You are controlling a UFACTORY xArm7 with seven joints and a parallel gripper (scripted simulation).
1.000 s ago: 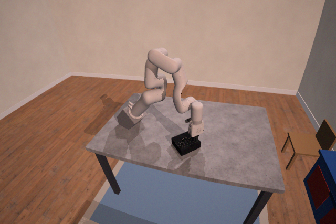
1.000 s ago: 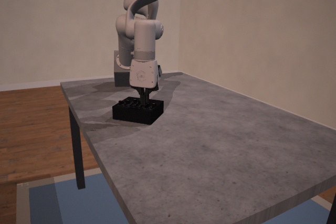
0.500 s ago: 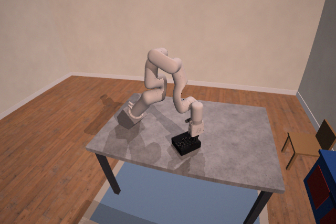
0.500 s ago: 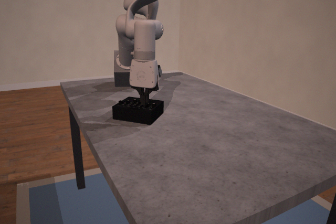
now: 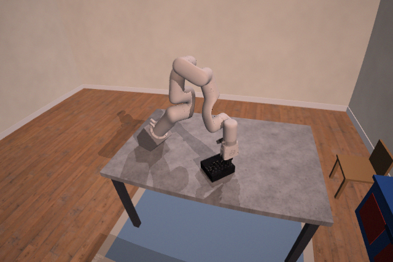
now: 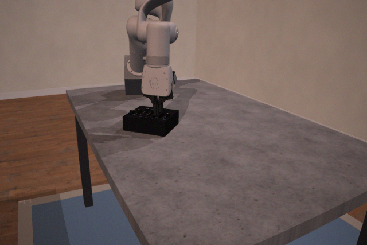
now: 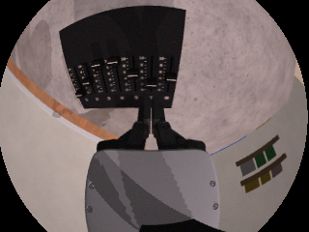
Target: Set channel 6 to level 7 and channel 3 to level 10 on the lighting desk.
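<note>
My gripper is now 20 mm past the fader cap, 20 mm to the right of it and 30 mm above it.
</note>
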